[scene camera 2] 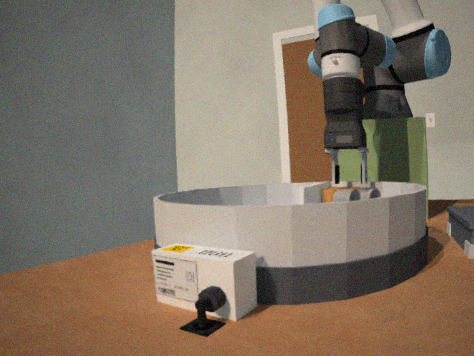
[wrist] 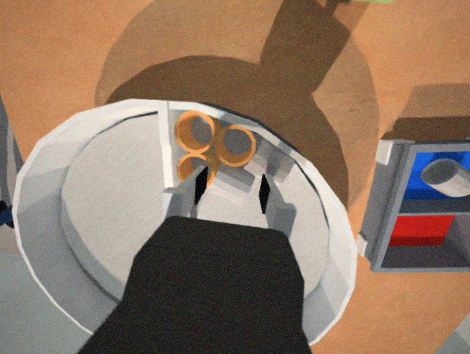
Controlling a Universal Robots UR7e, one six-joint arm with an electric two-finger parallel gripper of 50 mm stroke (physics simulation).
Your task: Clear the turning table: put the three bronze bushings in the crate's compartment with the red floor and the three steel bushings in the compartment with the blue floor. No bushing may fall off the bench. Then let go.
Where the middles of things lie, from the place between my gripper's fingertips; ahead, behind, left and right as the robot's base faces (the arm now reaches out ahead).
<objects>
Right now the turning table (scene camera 2: 220,251) is 150 mm ahead of my hand, 70 mm to the right of it and 50 mm below it. Round my hand: crate (wrist: 408,226) 270 mm to the left, 80 mm below, 60 mm ahead.
</objects>
